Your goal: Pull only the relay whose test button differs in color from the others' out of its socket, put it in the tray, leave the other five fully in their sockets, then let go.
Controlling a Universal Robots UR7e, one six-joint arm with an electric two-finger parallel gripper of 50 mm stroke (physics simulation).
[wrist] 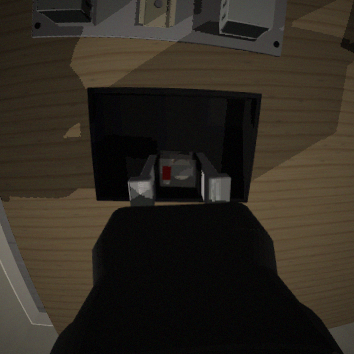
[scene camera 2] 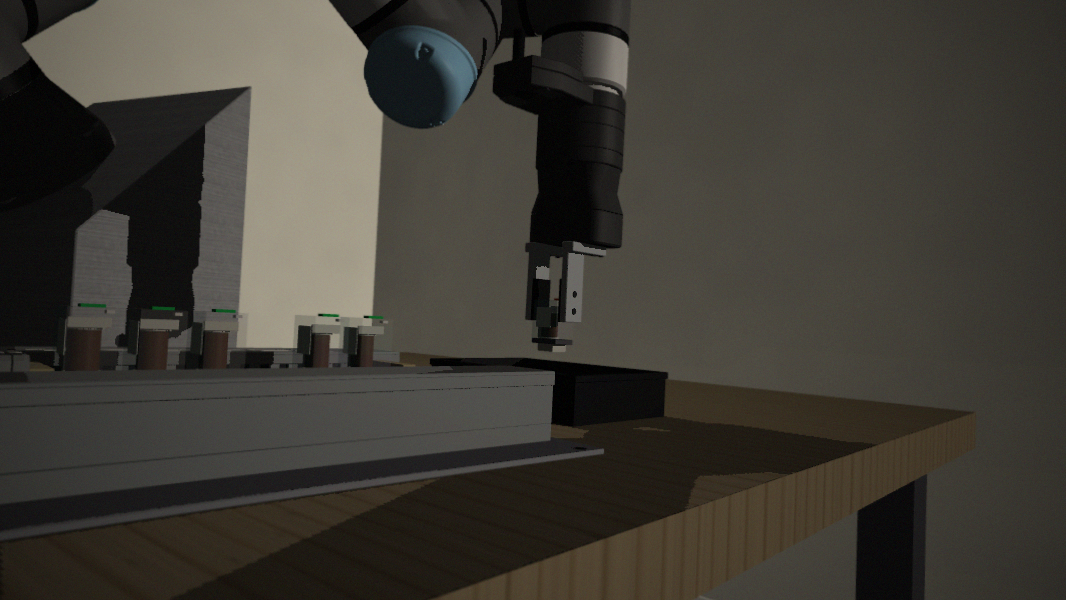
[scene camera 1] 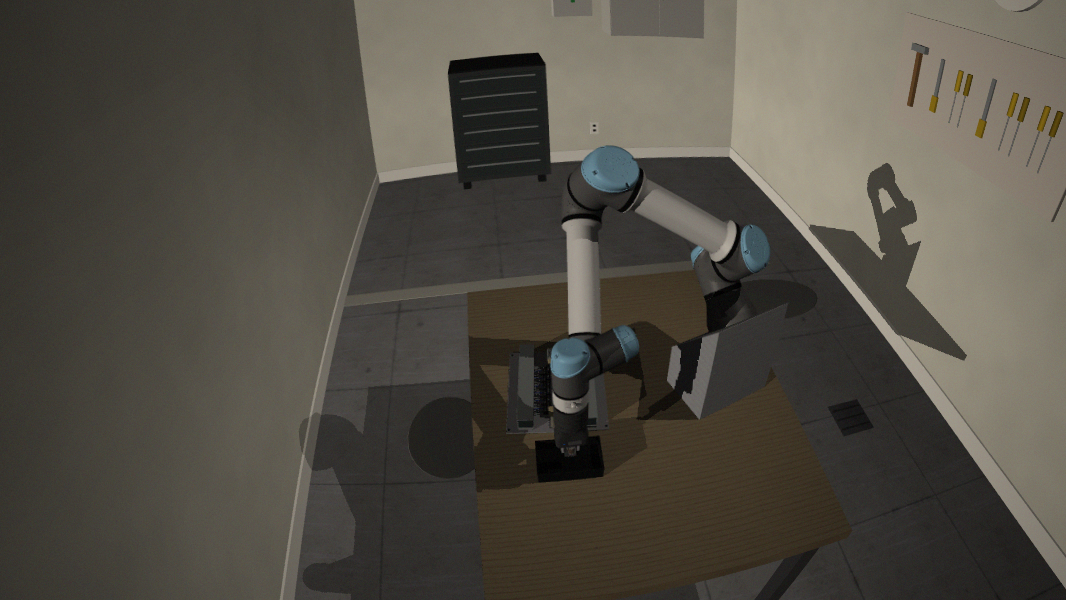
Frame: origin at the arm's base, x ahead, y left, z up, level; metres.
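Where they show: gripper, fingertip midpoint: (wrist: 176, 166) (scene camera 2: 552, 321) (scene camera 1: 570, 448); arm's base, origin of the base link: (scene camera 2: 42, 171) (scene camera 1: 733, 323).
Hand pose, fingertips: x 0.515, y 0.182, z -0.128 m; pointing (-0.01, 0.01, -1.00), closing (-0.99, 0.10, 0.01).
Things, the pixels of their top centre, and the offset from my fingertips. Level surfaces: height alone.
- relay, middle of its top: (wrist: 177, 173) (scene camera 2: 554, 298) (scene camera 1: 570, 443) 0.000 m ahead, 0.000 m left, 0.019 m up
- panel plate, middle of its top: (scene camera 2: 215, 433) (scene camera 1: 556, 389) 0.032 m back, 0.275 m right, 0.068 m down
- wooden table, its level: 0.072 m down
My gripper (scene camera 1: 570, 451) (scene camera 2: 553, 309) (wrist: 176, 166) points down and is shut on a relay (scene camera 2: 550, 331) (wrist: 177, 171) with a red test button. The relay hangs upright between the fingers, its lower end a little above the rim of the black tray (scene camera 1: 549, 471) (scene camera 2: 619, 400) (wrist: 93, 150). In the wrist view it shows over the near part of the tray. Five relays with green buttons, among them the ones at the left (scene camera 2: 84, 348), in the middle (scene camera 2: 215, 348) and at the right (scene camera 2: 365, 348), stand upright in the row. Their lower ends are hidden behind the grey duct.
The panel plate (scene camera 1: 514, 430) (wrist: 165, 39) with its grey wire duct (scene camera 2: 298, 417) lies beside the tray on the wooden table (scene camera 1: 656, 521) (scene camera 2: 820, 417) (wrist: 300, 225). A large grey box (scene camera 1: 734, 365) (scene camera 2: 223, 223) stands on the table to the right in the first scene view.
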